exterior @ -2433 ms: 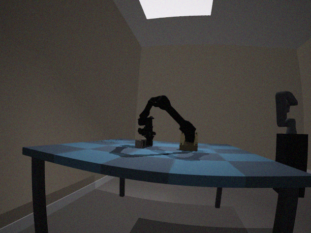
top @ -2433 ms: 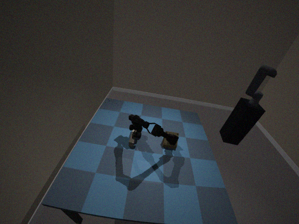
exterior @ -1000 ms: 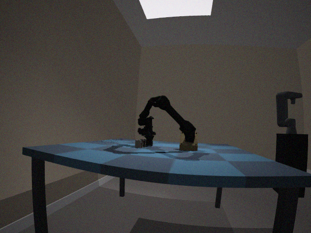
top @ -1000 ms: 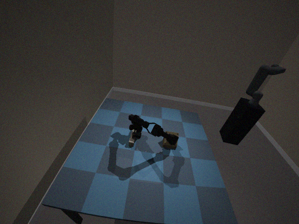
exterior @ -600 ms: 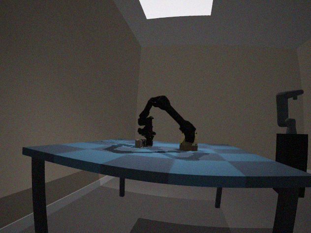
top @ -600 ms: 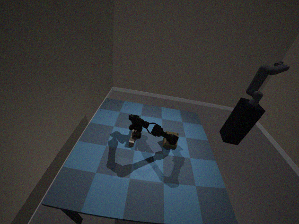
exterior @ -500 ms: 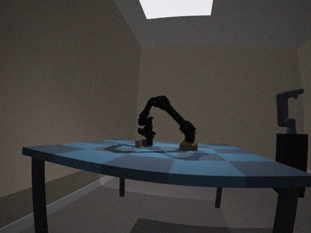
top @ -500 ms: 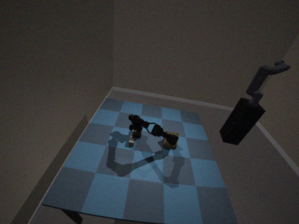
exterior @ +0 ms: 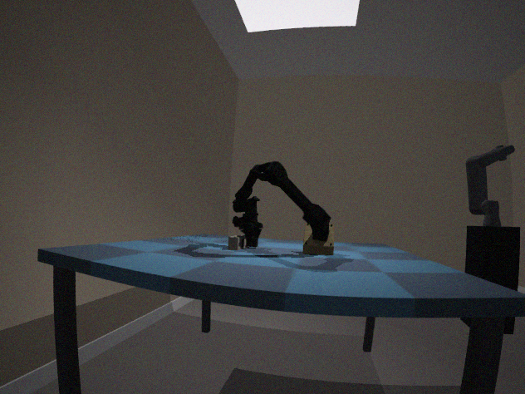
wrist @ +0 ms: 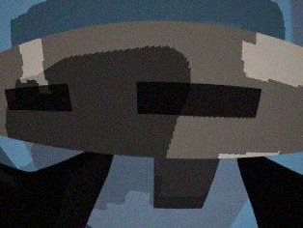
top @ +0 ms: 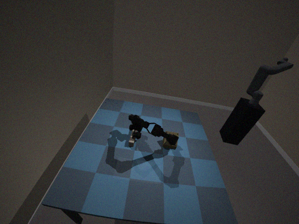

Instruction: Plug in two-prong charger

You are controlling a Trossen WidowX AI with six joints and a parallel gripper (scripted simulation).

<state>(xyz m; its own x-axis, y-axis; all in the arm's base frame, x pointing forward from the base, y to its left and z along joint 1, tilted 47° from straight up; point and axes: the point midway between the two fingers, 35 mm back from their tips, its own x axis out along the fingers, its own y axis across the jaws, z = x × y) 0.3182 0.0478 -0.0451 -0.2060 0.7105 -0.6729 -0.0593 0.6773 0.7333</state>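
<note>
My gripper tip is 2 cm short of the dark two-prong charger and 1 cm below it.
</note>
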